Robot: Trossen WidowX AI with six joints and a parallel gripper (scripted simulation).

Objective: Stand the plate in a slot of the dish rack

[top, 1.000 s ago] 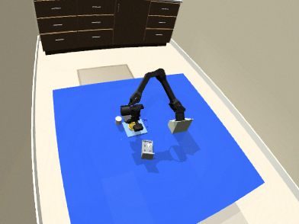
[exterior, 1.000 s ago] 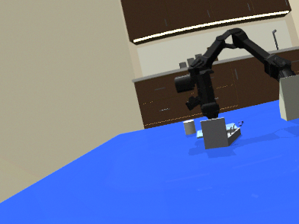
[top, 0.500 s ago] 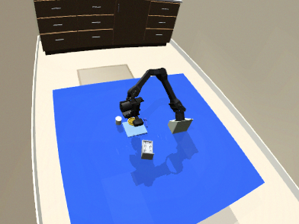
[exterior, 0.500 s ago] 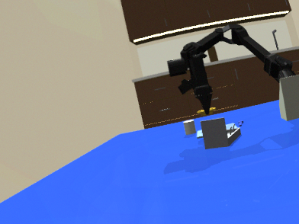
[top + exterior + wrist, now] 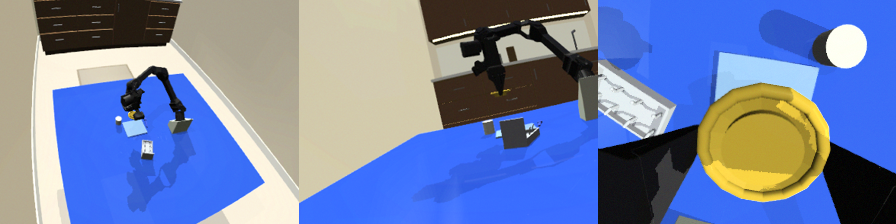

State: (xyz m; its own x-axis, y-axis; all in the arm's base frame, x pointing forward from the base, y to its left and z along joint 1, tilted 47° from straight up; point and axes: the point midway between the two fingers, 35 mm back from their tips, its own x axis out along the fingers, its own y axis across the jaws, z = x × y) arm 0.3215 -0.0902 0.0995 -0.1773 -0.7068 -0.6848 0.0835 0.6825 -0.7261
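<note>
Right now the grey dish rack is 200 mm to the left of my gripper tip, 120 mm below it and 20 mm behind it. Also, from my gripper tip: yellow plate: 10 mm above; then white cup: 110 mm below, 80 mm to the right, 60 mm ahead.
</note>
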